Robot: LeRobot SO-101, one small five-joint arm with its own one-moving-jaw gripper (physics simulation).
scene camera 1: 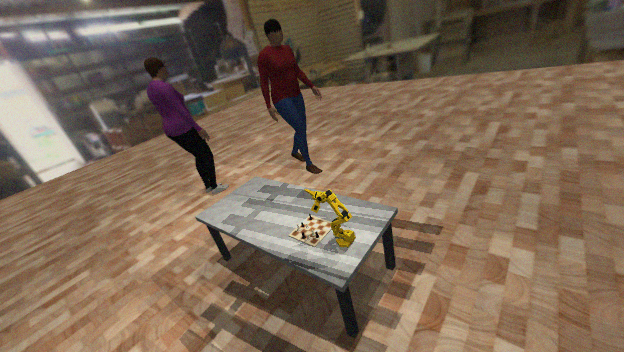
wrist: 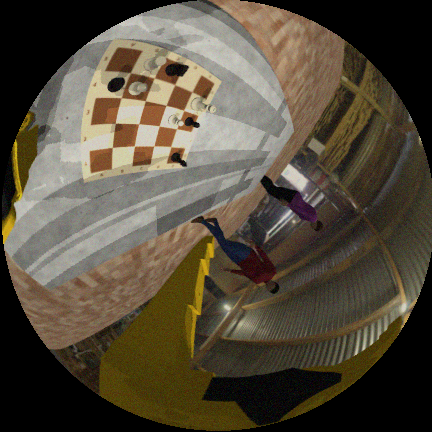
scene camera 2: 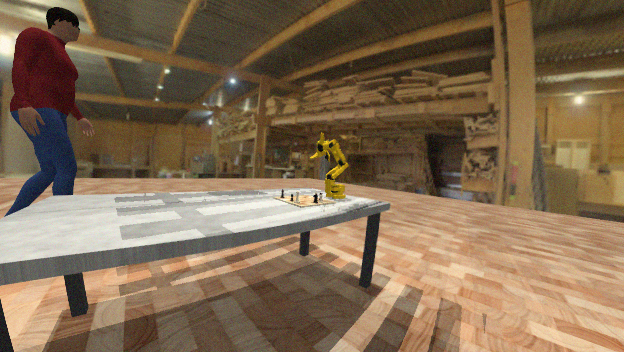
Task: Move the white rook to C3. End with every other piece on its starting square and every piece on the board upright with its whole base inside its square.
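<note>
The chessboard lies on the table. In the wrist view, white pieces stand near its top edge, below that, at the right edge and left of a small black piece. They look upright; I cannot tell surely which is the white rook, and the square labels are too small to read. Black pieces stand among them. My gripper is wide open and empty, high above the board; one notched jaw shows in the wrist view.
The grey table carries the board and the yellow arm's base. A person in red and a person in purple stand beyond the table.
</note>
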